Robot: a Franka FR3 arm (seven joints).
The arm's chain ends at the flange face. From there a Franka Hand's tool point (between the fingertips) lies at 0.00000 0.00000 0.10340 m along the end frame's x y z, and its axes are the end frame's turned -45 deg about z.
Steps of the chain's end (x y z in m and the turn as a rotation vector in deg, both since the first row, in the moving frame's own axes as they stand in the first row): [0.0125, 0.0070, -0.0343, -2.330, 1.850, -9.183]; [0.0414, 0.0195, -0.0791, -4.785, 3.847, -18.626]
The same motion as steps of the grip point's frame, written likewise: [0.0037, 0.0191, -0.0344, -2.956, -0.339, -9.183]; [0.0161, 0.0541, -0.0797, -6.104, -0.663, -18.626]
